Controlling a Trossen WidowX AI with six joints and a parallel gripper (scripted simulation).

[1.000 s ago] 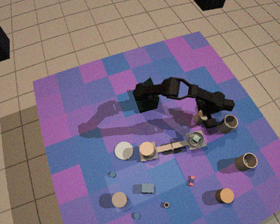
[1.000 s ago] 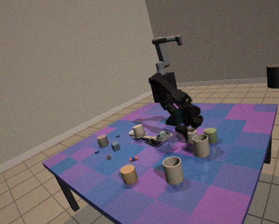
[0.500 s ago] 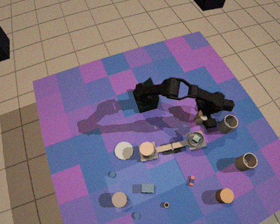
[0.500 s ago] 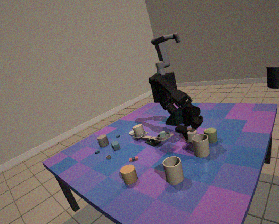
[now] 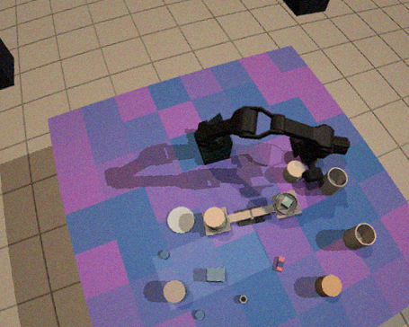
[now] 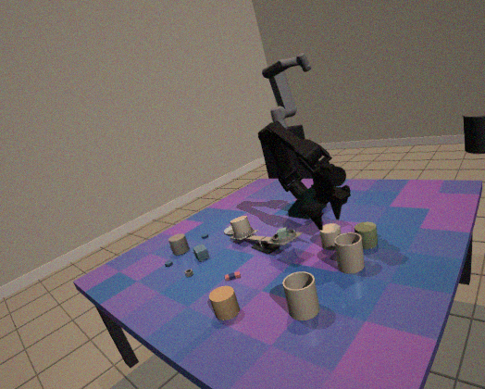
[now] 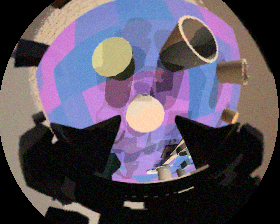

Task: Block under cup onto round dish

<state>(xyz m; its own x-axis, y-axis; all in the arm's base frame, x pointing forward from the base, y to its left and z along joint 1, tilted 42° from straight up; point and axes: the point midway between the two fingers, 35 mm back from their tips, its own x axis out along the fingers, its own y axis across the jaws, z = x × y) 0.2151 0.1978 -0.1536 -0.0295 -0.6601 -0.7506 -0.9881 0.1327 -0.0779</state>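
Right now the greenish block is 11 cm ahead of my gripper tip, 12 cm to the right of it and 1 cm above it. Also, from my gripper tip: green-topped cylinder (3 cm behind, 10 cm to the left, 4 cm below); small balance (9 cm ahead, 24 cm to the right, 6 cm below); orange cylinder (41 cm ahead, 10 cm to the right, 4 cm below).
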